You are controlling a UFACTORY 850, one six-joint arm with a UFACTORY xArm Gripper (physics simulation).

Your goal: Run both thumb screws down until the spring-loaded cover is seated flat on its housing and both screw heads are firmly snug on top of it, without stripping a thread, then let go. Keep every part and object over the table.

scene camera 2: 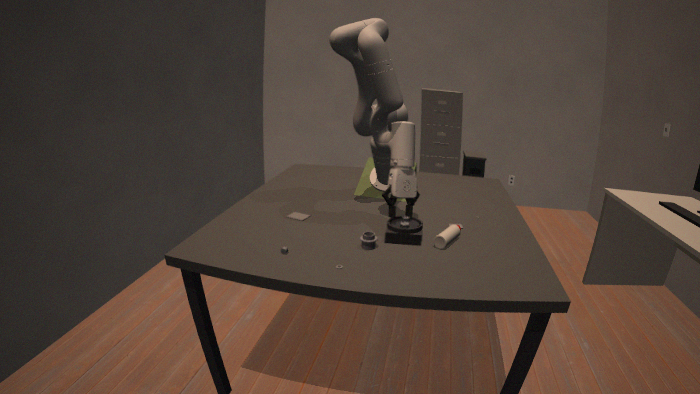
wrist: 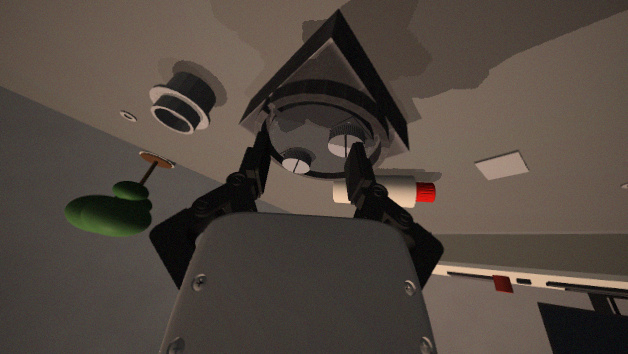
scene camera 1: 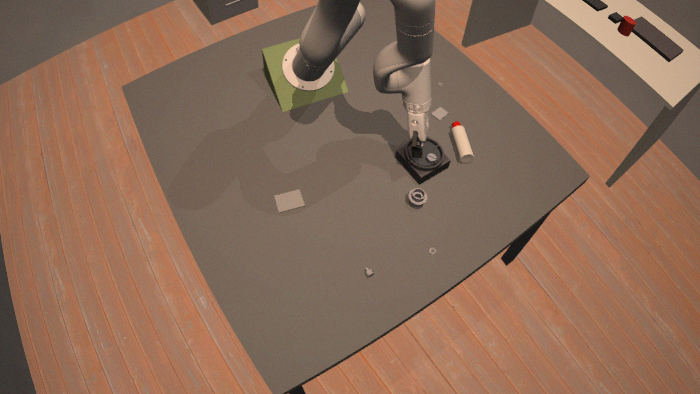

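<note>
The dark square housing (scene camera 1: 422, 176) (scene camera 2: 403, 237) (wrist: 367, 82) stands on the table, with a round cover (wrist: 310, 120) inside its raised ring. One slotted thumb screw (scene camera 1: 431, 157) (wrist: 296, 165) stands on the cover, on the side away from the arm. The other thumb screw (wrist: 340, 144) is partly hidden behind the right-hand finger in the wrist view. My gripper (scene camera 1: 417, 152) (scene camera 2: 401, 216) (wrist: 309, 150) points down low over the cover, its fingers wide apart, not visibly clamped on either head. The gap under the cover is hidden, so whether it sits flat cannot be told.
A white bottle with a red cap (scene camera 1: 462, 143) (scene camera 2: 447, 236) (wrist: 405, 190) lies close beside the housing. A flanged round part (scene camera 1: 417, 197) (scene camera 2: 368, 241) (wrist: 182, 102) stands nearby. A flat plate (scene camera 1: 289, 200) (scene camera 2: 298, 216), a small ring (scene camera 1: 432, 251) and a small grey part (scene camera 1: 369, 272) lie farther off.
</note>
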